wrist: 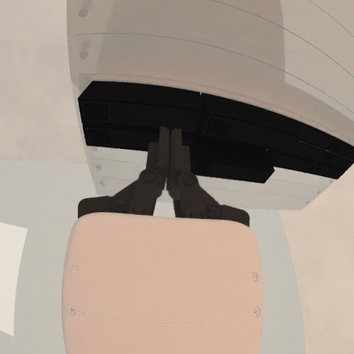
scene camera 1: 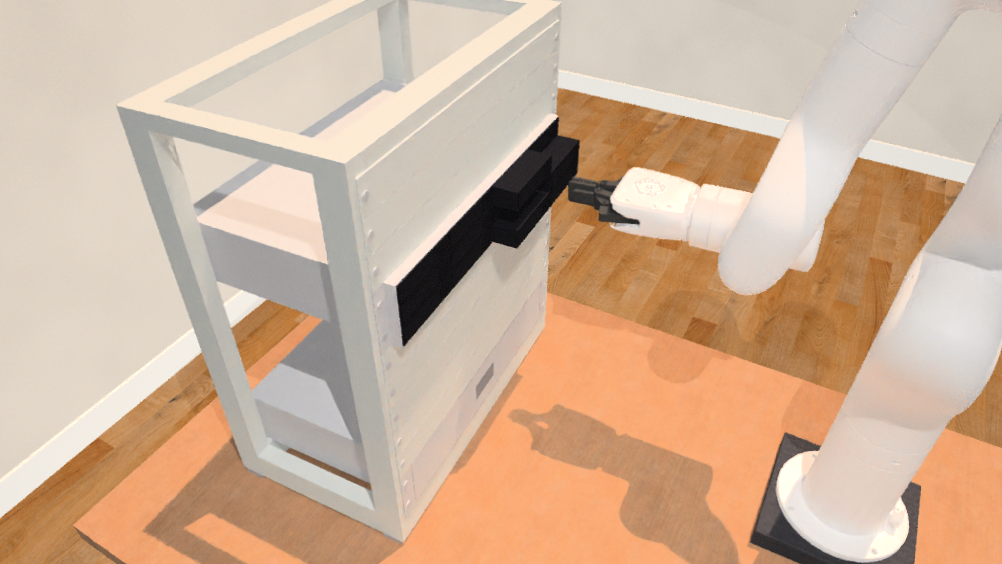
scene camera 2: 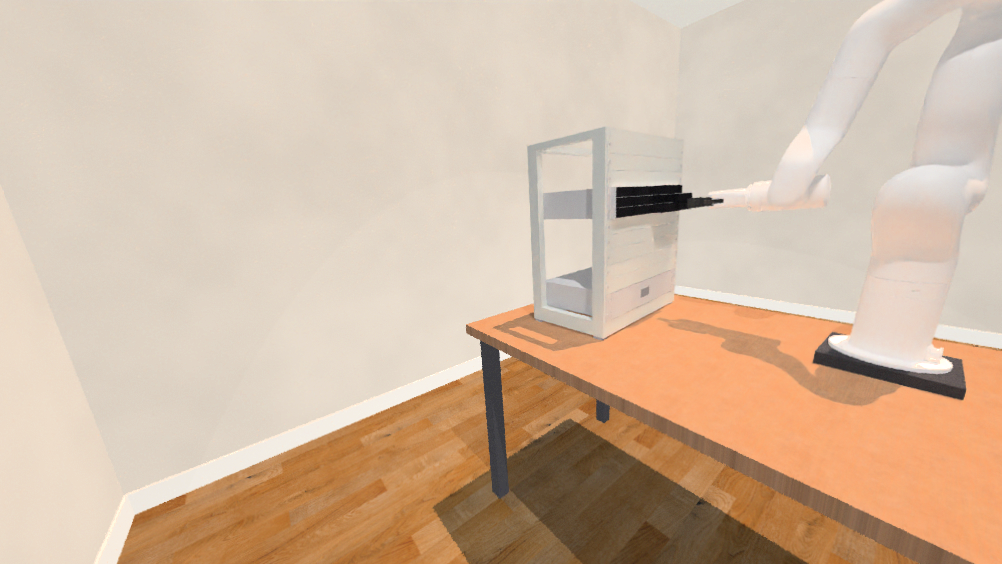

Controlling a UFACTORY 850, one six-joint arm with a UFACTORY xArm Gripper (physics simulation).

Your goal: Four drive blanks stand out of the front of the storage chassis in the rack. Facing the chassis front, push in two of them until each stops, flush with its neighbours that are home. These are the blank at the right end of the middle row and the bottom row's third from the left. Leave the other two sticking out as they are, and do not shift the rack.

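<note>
The chassis front is a black band across the white rack. In the wrist view it shows upside down. The middle row's right-end blank (scene camera 1: 566, 155) (wrist: 117, 136) stands out. The bottom row's third from the left (scene camera 1: 517, 234) (wrist: 250, 129) also stands out. The other two proud blanks are the middle row's third (scene camera 1: 534, 183) (wrist: 235, 166) and the bottom row's right-end one (wrist: 145, 109). My gripper (scene camera 1: 570, 189) (wrist: 168, 140) is shut and empty, its tips close before the inner part of the middle row's right-end blank. I cannot tell whether they touch it.
The rack (scene camera 1: 341, 210) (scene camera 2: 599, 231) stands on the orange table (scene camera 1: 610, 336) (scene camera 2: 687, 378). It has another grey unit (scene camera 1: 308, 413) low inside. The arm's black base plate (scene camera 1: 769, 490) (scene camera 2: 834, 360) is on the same table, in front of the rack.
</note>
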